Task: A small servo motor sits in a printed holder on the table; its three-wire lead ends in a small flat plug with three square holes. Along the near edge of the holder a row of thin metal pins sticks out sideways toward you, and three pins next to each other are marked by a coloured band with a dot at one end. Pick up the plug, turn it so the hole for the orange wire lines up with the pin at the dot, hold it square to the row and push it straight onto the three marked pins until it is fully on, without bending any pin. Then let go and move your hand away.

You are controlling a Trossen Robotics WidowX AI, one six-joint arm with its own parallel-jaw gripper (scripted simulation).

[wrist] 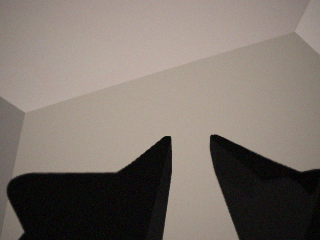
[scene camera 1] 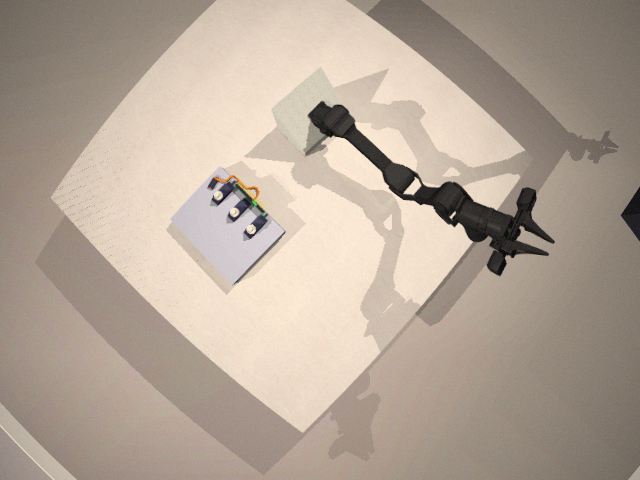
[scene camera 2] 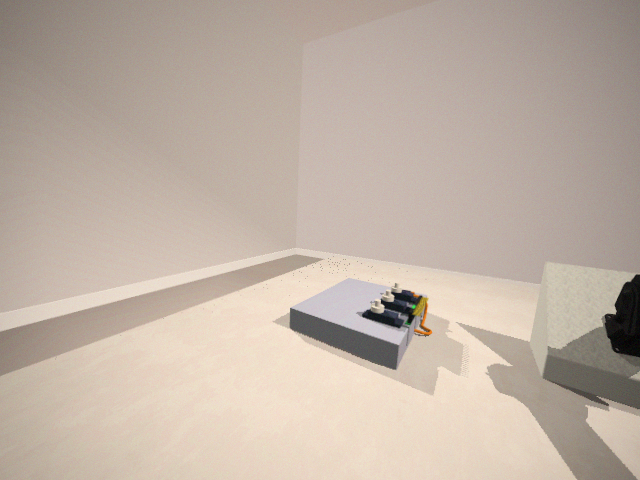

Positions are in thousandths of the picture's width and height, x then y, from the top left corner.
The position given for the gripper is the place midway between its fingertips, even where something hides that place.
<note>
In view: the gripper (scene camera 1: 862, 518) and a grey-blue holder (scene camera 2: 518, 659).
The gripper also shows in the wrist view (wrist: 595, 594).
</note>
